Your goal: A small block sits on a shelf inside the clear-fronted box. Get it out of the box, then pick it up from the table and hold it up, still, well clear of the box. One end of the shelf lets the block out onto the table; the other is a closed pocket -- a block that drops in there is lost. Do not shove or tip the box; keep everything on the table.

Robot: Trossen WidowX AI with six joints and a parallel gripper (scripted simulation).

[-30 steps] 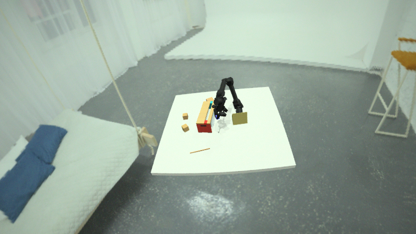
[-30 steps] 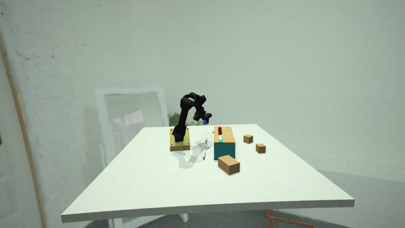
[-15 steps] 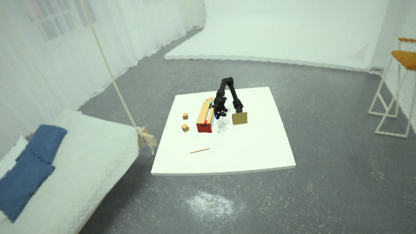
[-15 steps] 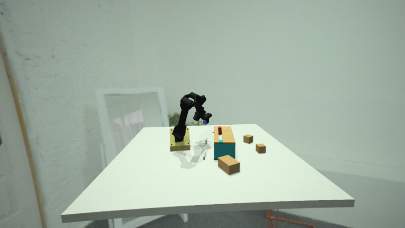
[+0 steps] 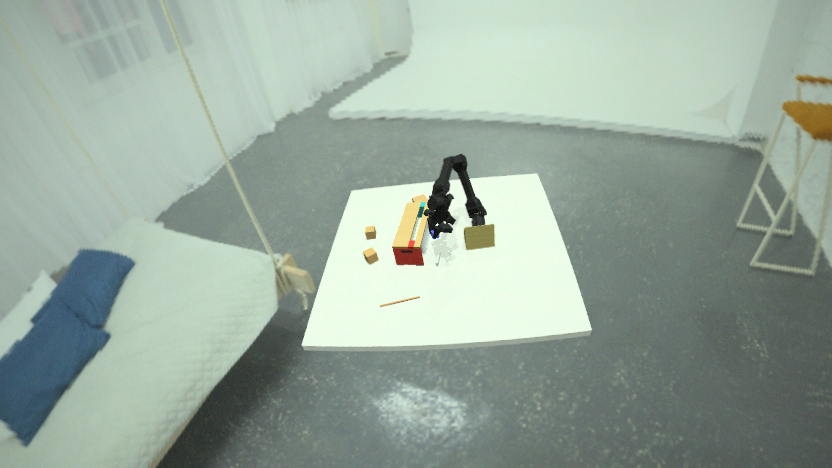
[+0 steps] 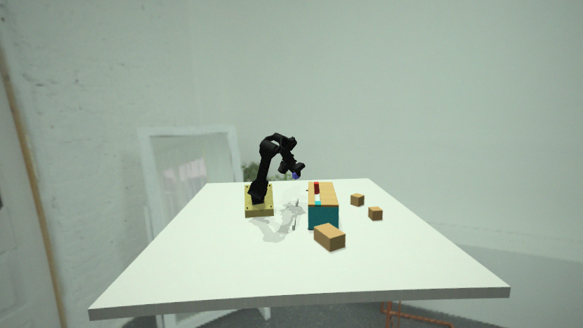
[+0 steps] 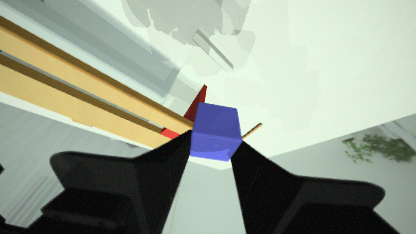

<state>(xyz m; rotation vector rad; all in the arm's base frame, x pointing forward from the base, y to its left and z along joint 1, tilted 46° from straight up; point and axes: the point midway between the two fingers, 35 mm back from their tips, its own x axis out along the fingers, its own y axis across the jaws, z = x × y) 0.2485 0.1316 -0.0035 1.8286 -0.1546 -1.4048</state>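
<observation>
Now: gripper tip 1 cm past the blue block and 1 cm below it. Also, from my gripper tip: thin wooden stick 21 cm ahead, 23 cm to the left, 17 cm below; box 5 cm ahead, 18 cm to the right, 11 cm below; tan block 2 cm ahead, 50 cm to the right, 14 cm below.
</observation>
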